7 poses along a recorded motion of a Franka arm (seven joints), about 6.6 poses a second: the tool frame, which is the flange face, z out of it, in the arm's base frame.
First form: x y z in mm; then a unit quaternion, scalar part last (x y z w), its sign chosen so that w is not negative.
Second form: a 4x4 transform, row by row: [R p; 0 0 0 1], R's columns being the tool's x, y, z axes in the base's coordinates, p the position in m. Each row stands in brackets. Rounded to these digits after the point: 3 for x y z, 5 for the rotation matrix.
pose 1, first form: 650, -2, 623, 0.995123, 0.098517, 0.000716, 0.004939
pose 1, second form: [[0.98059, 0.19607, 0.00240, 0.650], [0.19608, -0.98054, -0.00969, -0.002], [0.00045, 0.00997, -0.99995, 0.623], [0, 0, 0, 1]]
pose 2, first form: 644, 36, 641, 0.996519, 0.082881, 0.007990, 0.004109
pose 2, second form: [[0.98613, 0.16512, 0.01661, 0.644], [0.16525, -0.98623, -0.00686, 0.036], [0.01524, 0.00951, -0.99984, 0.641], [0, 0, 0, 1]]
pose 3, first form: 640, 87, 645, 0.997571, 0.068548, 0.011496, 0.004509
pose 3, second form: [[0.99034, 0.13666, 0.02355, 0.640], [0.13687, -0.99056, -0.00742, 0.087], [0.02232, 0.01057, -0.99970, 0.645], [0, 0, 0, 1]]
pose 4, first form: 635, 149, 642, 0.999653, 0.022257, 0.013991, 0.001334
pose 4, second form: [[0.99862, 0.04446, 0.02803, 0.635], [0.04454, -0.99901, -0.00204, 0.149], [0.02791, 0.00329, -0.99960, 0.642], [0, 0, 0, 1]]
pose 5, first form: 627, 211, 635, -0.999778, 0.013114, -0.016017, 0.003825
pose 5, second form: [[0.99914, -0.02610, 0.03213, 0.627], [-0.02634, -0.99963, 0.00723, 0.211], [0.03193, -0.00807, -0.99946, 0.635], [0, 0, 0, 1]]
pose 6, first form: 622, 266, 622, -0.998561, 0.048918, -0.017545, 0.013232
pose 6, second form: [[0.99460, -0.09723, 0.03633, 0.622], [-0.09816, -0.99486, 0.02471, 0.266], [0.03374, -0.02814, -0.99903, 0.622], [0, 0, 0, 1]]
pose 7, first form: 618, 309, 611, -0.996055, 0.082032, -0.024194, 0.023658
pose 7, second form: [[0.98537, -0.16227, 0.05208, 0.618], [-0.16456, -0.98542, 0.04316, 0.309], [0.04432, -0.05110, -0.99771, 0.611], [0, 0, 0, 1]]
